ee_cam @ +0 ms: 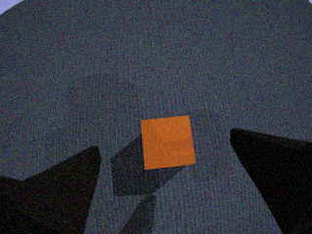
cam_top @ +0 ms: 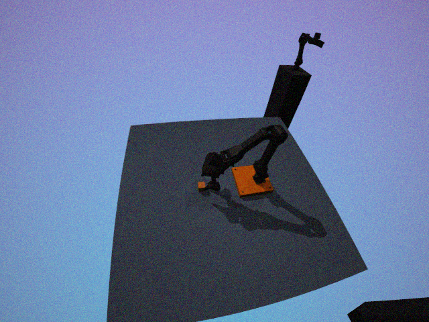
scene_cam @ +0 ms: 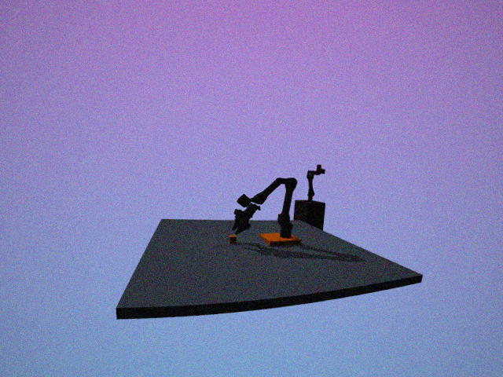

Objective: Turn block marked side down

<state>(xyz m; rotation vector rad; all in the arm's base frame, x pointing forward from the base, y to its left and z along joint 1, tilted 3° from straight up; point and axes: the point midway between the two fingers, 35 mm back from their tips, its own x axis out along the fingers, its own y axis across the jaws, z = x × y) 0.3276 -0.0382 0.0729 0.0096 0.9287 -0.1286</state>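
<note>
Now: the orange block 40 mm below my gripper tip.
</note>
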